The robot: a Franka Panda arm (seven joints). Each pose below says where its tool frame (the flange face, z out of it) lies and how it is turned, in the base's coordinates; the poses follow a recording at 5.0 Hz.
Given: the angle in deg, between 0 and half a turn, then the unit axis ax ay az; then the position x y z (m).
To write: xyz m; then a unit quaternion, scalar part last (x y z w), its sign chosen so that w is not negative. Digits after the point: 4 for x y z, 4 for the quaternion.
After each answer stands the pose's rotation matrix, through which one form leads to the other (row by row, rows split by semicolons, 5 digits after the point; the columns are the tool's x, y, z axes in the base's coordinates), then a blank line. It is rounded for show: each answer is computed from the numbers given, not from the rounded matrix.
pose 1, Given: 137.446, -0.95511, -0.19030, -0.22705, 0.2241, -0.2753, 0.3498
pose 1, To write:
0.2241, -0.2753, 0.3498, -0.8900, -0.1773, -0.2116, 0.3629
0.84758 0.46920 0.24791; 0.16210 -0.67375 0.72096; 0.50530 -0.57089 -0.64711

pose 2, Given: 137.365, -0.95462, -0.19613, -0.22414, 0.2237, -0.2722, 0.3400
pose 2, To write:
0.2237, -0.2722, 0.3400, -0.8893, -0.1827, -0.2088, 0.3635
0.84604 0.47679 0.23854; 0.17315 -0.66892 0.72289; 0.50422 -0.57029 -0.64849

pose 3, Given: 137.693, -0.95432, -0.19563, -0.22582, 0.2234, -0.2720, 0.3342
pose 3, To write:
0.2234, -0.2720, 0.3342, -0.8900, -0.1824, -0.2106, 0.3609
0.84472 0.47677 0.24320; 0.17276 -0.67297 0.71921; 0.50656 -0.56551 -0.65084

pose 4, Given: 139.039, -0.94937, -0.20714, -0.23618, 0.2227, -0.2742, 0.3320
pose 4, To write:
0.2227, -0.2742, 0.3320, -0.8894, -0.1940, -0.2213, 0.3499
0.82679 0.49999 0.25776; 0.19033 -0.67985 0.70822; 0.52934 -0.53649 -0.65725

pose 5, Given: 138.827, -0.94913, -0.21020, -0.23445, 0.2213, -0.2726, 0.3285
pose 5, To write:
0.2213, -0.2726, 0.3285, -0.8885, -0.1968, -0.2195, 0.3516
0.82622 0.50403 0.25164; 0.19533 -0.67528 0.71122; 0.52841 -0.53847 -0.65638

